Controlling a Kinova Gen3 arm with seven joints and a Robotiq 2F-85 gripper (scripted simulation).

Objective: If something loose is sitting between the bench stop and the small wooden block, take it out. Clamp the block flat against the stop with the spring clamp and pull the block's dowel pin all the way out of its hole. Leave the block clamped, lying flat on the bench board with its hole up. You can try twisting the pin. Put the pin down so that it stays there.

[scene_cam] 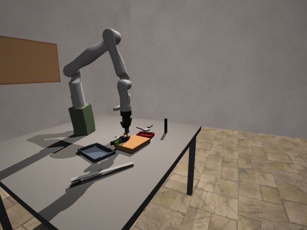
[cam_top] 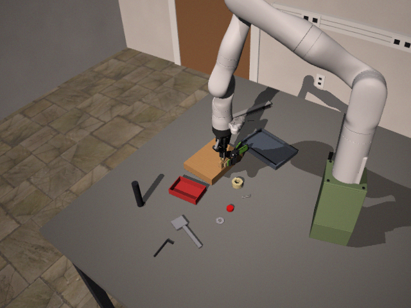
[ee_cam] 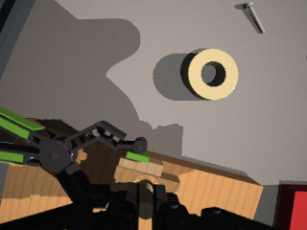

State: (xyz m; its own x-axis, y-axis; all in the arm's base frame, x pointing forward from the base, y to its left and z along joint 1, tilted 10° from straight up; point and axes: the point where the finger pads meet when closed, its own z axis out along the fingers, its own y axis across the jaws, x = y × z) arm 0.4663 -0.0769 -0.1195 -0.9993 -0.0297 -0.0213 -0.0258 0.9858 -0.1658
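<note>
My hand is 2 cm above the wooden dowel pin. From my hand the other things lie so: wooden block 5 cm below; tape roll 9 cm below, 9 cm behind, 5 cm to the left; wooden bench board 7 cm below, 5 cm ahead, 2 cm to the right.
</note>
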